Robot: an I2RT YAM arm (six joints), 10 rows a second.
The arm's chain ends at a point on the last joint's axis. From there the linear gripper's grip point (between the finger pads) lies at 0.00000 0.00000 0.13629 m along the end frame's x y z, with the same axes.
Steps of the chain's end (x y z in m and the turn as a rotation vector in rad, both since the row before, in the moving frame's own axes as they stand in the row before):
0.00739 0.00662 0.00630 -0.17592 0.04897 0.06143
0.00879 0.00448 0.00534 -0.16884 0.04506 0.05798
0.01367 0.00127 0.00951 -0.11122 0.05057 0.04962
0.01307 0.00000 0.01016 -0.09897 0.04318 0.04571
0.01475 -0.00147 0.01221 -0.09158 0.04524 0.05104
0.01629 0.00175 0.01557 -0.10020 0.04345 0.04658
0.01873 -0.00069 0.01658 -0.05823 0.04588 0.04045
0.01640 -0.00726 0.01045 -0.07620 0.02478 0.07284
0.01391 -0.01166 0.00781 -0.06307 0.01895 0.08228
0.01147 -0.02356 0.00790 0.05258 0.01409 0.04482
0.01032 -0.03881 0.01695 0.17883 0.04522 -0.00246
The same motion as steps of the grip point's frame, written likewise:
0.01329 0.03065 0.00403 -0.17592 0.04897 0.06143
0.01423 0.02754 0.00326 -0.16884 0.04506 0.05798
0.02017 0.01656 0.00849 -0.11122 0.05057 0.04962
0.01863 0.01359 0.00937 -0.09897 0.04318 0.04571
0.02058 0.01114 0.01150 -0.09158 0.04524 0.05104
0.02188 0.01551 0.01476 -0.10020 0.04345 0.04658
0.02482 0.00736 0.01621 -0.05823 0.04588 0.04045
0.01939 0.00323 0.01001 -0.07620 0.02478 0.07284
0.01613 -0.00297 0.00751 -0.06307 0.01895 0.08228
0.01355 -0.03068 0.00770 0.05258 0.01409 0.04482
0.01642 -0.06305 0.01464 0.17883 0.04522 -0.00246

